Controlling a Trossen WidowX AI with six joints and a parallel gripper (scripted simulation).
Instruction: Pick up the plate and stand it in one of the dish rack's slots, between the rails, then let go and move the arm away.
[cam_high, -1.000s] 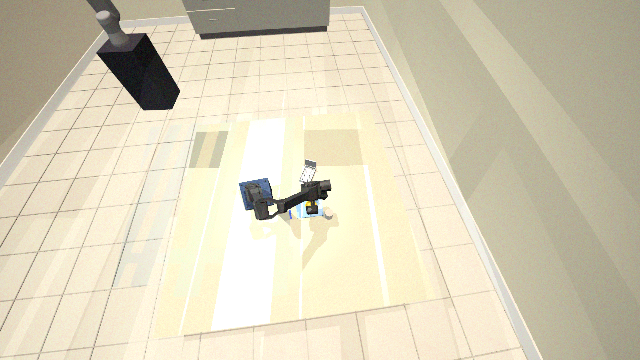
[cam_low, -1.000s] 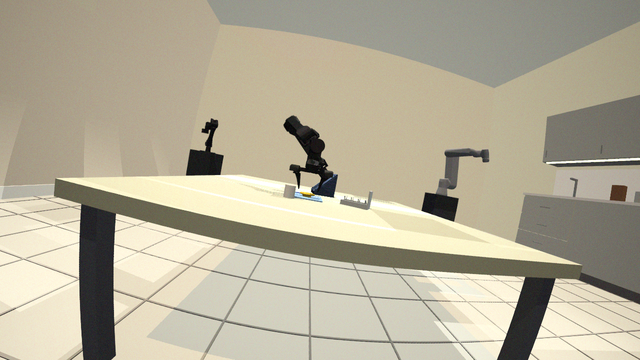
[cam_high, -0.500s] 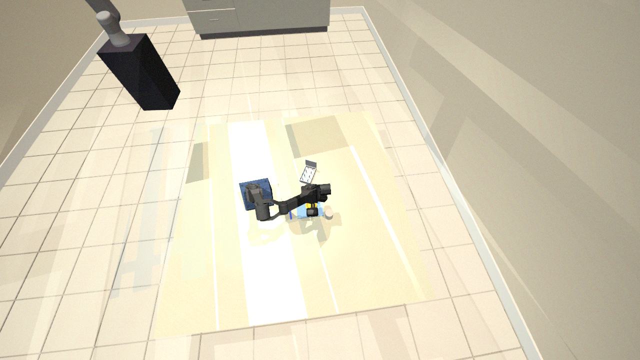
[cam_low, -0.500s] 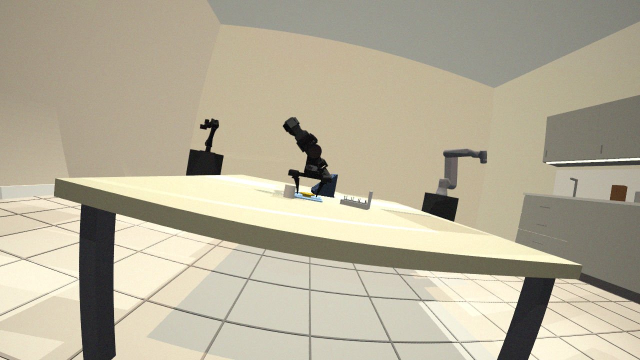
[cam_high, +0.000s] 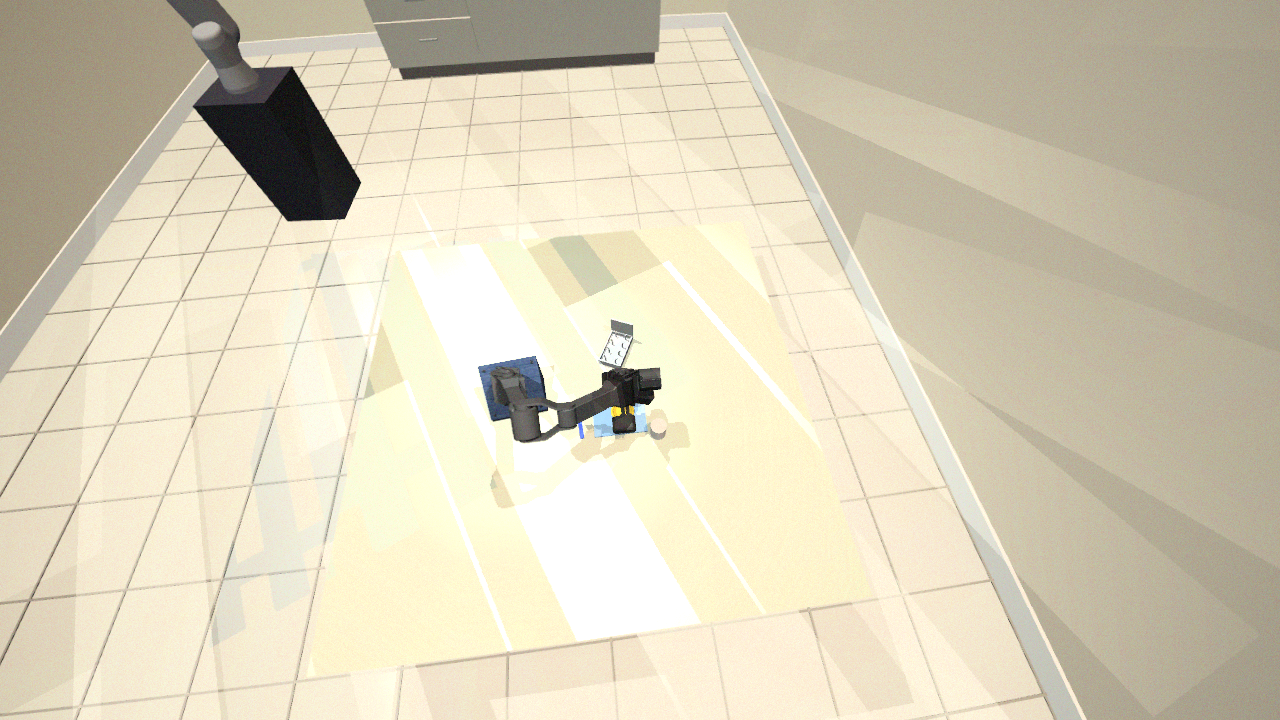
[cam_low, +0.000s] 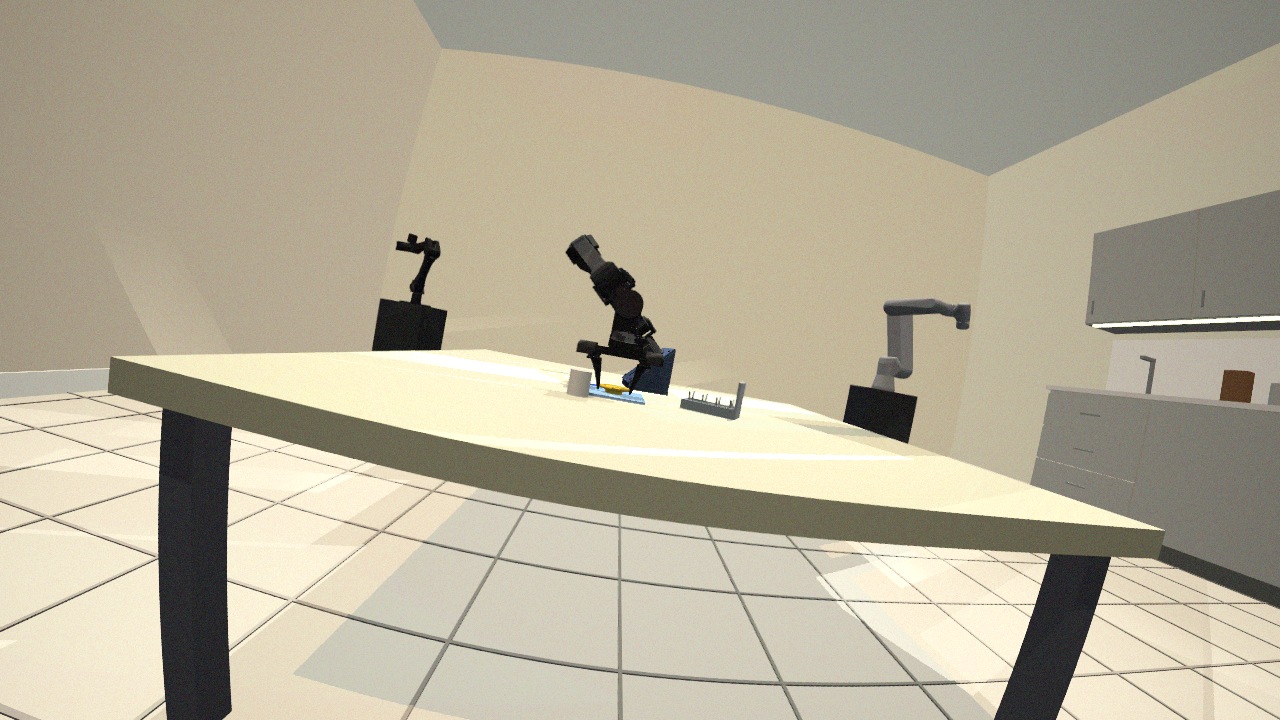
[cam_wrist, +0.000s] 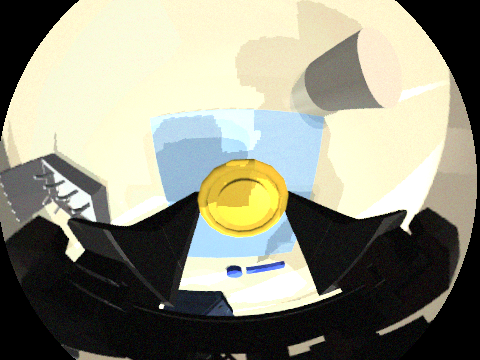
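The grey dish rack lies 220 mm to the left of my gripper tip, 20 mm behind it and 20 mm above it. From my gripper tip the other things lie so: blue utensil (120 mm behind, 20 mm to the right); then yellow plate (10 mm above); then white cup (100 mm ahead, 60 mm to the right, 20 mm above).
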